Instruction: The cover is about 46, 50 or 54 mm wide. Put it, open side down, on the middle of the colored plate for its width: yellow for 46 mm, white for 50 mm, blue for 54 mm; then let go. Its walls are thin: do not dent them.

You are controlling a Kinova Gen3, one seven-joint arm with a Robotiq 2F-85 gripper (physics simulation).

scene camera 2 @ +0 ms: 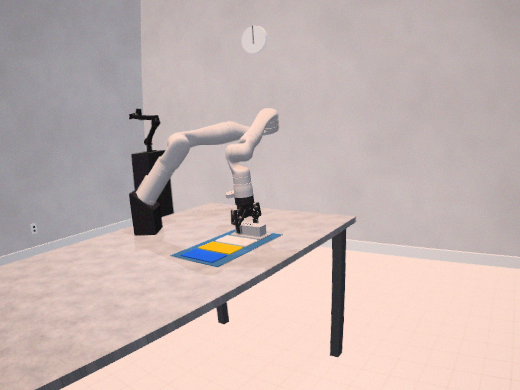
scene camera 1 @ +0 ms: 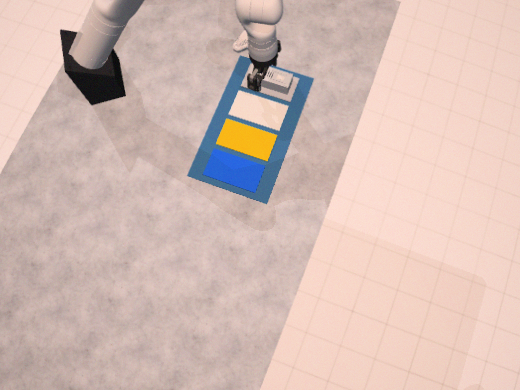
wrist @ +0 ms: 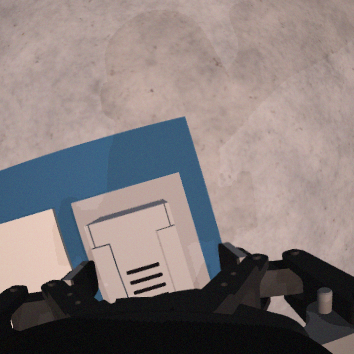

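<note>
The light grey cover lies open side down, slotted top up, on a pale grey plate. My gripper is open and low at the cover's arm-side end, with one finger to each side of it; how far the tips reach down its walls is unclear. In the wrist view, the gripper body hides the cover's near end. The white plate is beside the grey plate, then the yellow plate, then the blue plate.
All the plates are on a dark blue board on the grey table. The arm's black base mount stands at the table's left side. A black stand is behind it.
</note>
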